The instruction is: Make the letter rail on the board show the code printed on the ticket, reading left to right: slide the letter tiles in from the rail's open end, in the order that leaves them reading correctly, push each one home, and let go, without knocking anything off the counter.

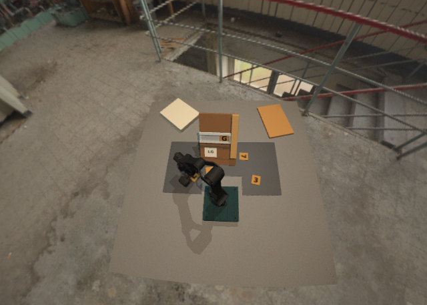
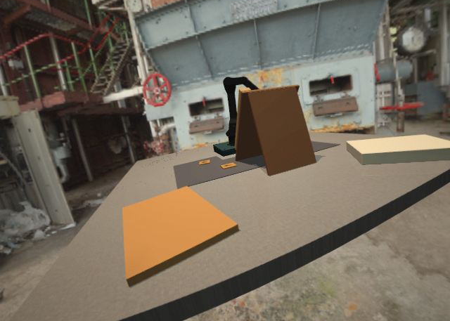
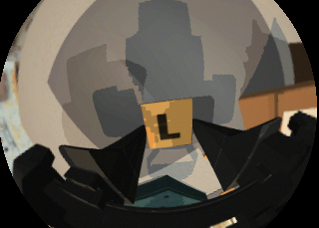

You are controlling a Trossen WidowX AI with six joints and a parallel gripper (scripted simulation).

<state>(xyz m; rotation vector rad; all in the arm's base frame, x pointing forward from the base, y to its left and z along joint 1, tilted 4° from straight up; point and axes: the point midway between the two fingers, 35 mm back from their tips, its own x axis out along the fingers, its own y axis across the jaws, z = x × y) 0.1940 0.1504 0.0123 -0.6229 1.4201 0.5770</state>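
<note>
Now: the white ticket 14 cm to the right of my gripper tip, 12 cm ahead of it and 8 cm above it. The rest, counted from my gripper tip: orange tile marked l right at my gripper tip; then orange tile marked g 24 cm to the right, 17 cm above, 16 cm ahead; then dark mat 19 cm to the right.
</note>
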